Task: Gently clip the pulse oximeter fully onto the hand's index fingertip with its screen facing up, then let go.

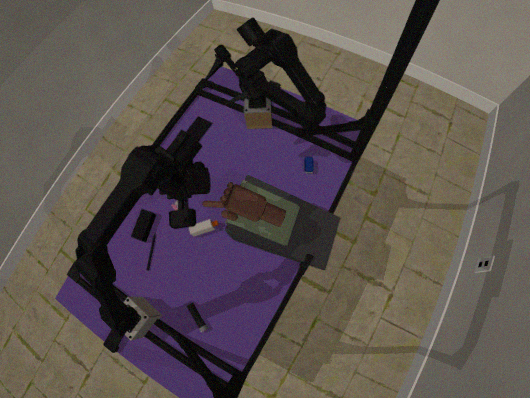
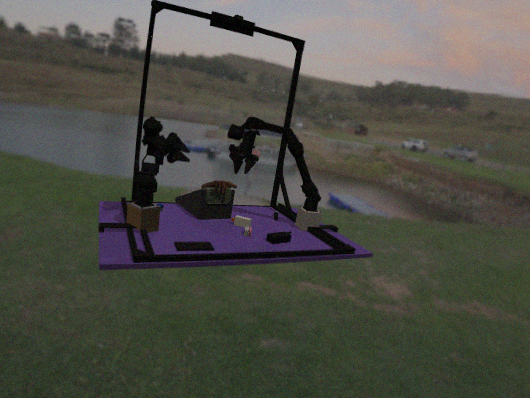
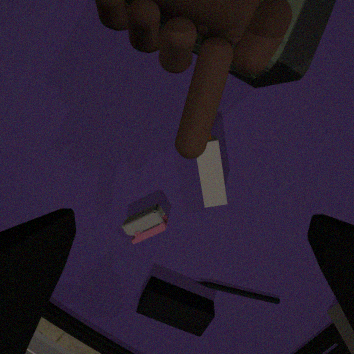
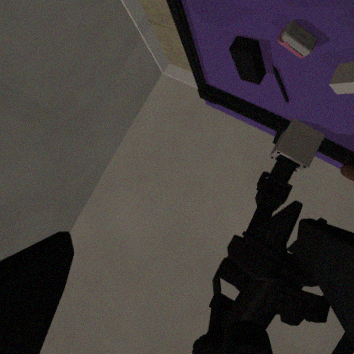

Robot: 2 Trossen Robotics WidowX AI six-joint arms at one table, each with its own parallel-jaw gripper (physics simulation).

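Places are measured from the left arm's base along level axes (x ahead, y left, z up), in centimetres.
Pixels of known places: left gripper, fingertip midpoint: (image 1: pixel 192 198) (image 2: pixel 240 173) (image 3: pixel 194 223) (image 4: pixel 312 210); right gripper, fingertip midpoint: (image 1: pixel 215 92) (image 2: pixel 189 156) (image 4: pixel 186 236); left arm's base at its link origin: (image 1: pixel 129 318) (image 2: pixel 310 209) (image 4: pixel 287 161); right arm's base at its link origin: (image 1: pixel 257 101) (image 2: pixel 144 204).
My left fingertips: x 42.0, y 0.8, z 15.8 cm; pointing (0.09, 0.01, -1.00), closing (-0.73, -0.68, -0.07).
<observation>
For each thing: its middle in the pictures, then the offset to it from my left fingertips. Level surfaces: height alone.
- pulse oximeter at the middle of its body: (image 3: pixel 145 223) (image 4: pixel 296 39) (image 1: pixel 179 209) (image 2: pixel 248 231) dx -4.0, dy +13.2, dz -24.8 cm
- purple mat at its surface level: dz -26.3 cm
- white box with an orange end, body centre: (image 3: pixel 208 162) (image 1: pixel 204 227) (image 2: pixel 240 221) dx -3.6, dy +0.9, dz -24.1 cm
- black box at the middle of its body: (image 3: pixel 175 306) (image 4: pixel 248 61) (image 1: pixel 143 225) (image 2: pixel 278 237) dx -17.1, dy +20.4, dz -24.6 cm
- thin black pen at the middle of its body: (image 3: pixel 237 291) (image 4: pixel 280 84) (image 1: pixel 151 251) dx -22.5, dy +12.0, dz -25.9 cm
- blue item at the middle of its body: (image 1: pixel 308 165) dx +37.1, dy -15.6, dz -24.7 cm
- black cylinder at the middle of its body: (image 1: pixel 197 317) dx -29.3, dy -16.2, dz -25.0 cm
The pulse oximeter (image 1: pixel 173 205) (image 2: pixel 248 230) (image 3: pixel 145 220) (image 4: pixel 298 38), a small grey clip with a pink underside, lies on the purple mat (image 1: pixel 232 272). The brown hand (image 1: pixel 248 203) (image 2: pixel 219 184) rests on a green pad over a dark wedge. Its index finger (image 1: pixel 213 204) (image 3: pixel 205 102) sticks out over the mat, apart from the oximeter. My left gripper (image 1: pixel 183 216) (image 2: pixel 244 163) (image 3: pixel 194 223) is open and empty, high above the oximeter. My right gripper (image 1: pixel 233 39) (image 2: pixel 184 153) is open and empty, raised over the far corner of the mat.
A white box with an orange end (image 1: pixel 201 227) (image 3: pixel 211 173) lies under the fingertip. A black box (image 1: pixel 143 225) (image 3: pixel 175 305) and a thin black pen (image 1: pixel 150 253) (image 3: pixel 242 293) lie nearby. A blue item (image 1: pixel 308 164) and a black cylinder (image 1: pixel 197 317) lie farther off. Black frame rails edge the mat.
</observation>
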